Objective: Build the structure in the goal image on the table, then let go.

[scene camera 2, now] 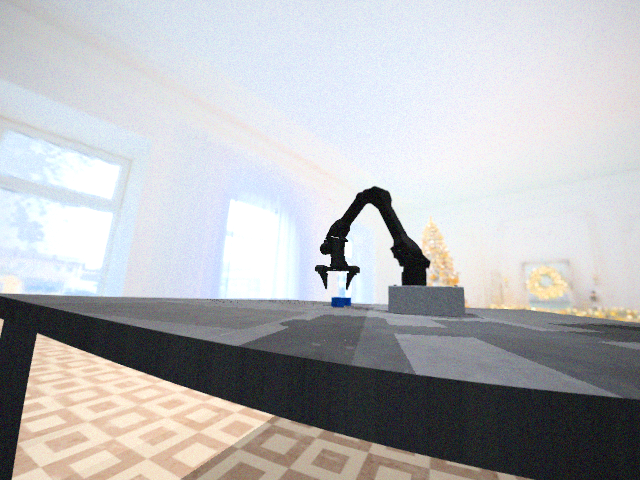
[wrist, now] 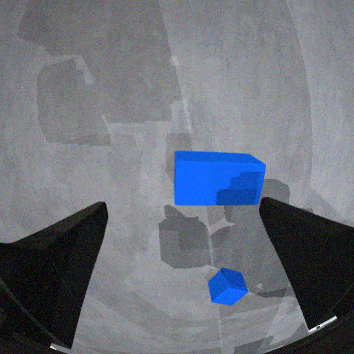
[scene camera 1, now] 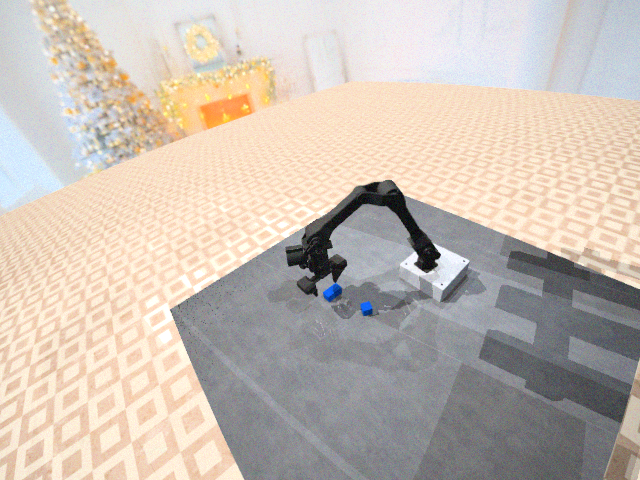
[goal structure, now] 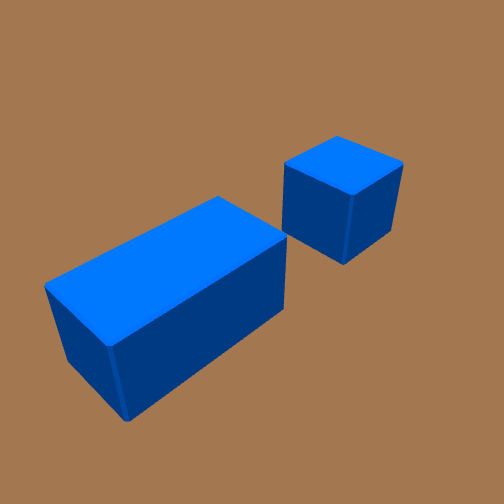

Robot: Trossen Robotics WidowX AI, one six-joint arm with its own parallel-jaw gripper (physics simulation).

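Places are measured from the arm's base along level axes (x ahead, y left, z up), in centimetres.
Where they show: gripper, fingertip midpoint: (scene camera 2: 336, 289) (wrist: 185, 208) (scene camera 1: 325, 289); arm's base, origin of the base link: (scene camera 2: 415, 287) (scene camera 1: 425, 264).
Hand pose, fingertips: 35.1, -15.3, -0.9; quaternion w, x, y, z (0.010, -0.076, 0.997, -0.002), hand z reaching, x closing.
Each offset is from my fingertips to the top centre of the thing, as dx, dy, dz. "*": to the spot under its first point. Level surfaces: height alone.
A long blue block @[-2.7, -0.5, -2.9] (scene camera 1: 332, 292) (wrist: 215, 182) lies flat on the table, its long side running left to right in the wrist view. A small blue cube @[-8.0, +13.4, -2.9] (scene camera 1: 366, 308) (wrist: 228, 287) sits apart from it, below it in the wrist view and to its right in scene camera 1. In scene camera 2 the blue pieces overlap in one low blue patch @[* -9.6, +13.7, -4.3] (scene camera 2: 341, 301). My gripper (scene camera 1: 326, 288) (scene camera 2: 337, 288) (wrist: 185, 208) is open wide and empty, pointing down above the long block. The block's right end is close to the right fingertip in the wrist view.
The arm's base stands on a pale box (scene camera 1: 454, 268) (scene camera 2: 426, 300), to the right of the blue pieces in both scene views. The grey table @[dz -6.2] (scene camera 1: 330, 403) (scene camera 2: 206, 315) carries everything, and its dark front edge shows in scene camera 2.
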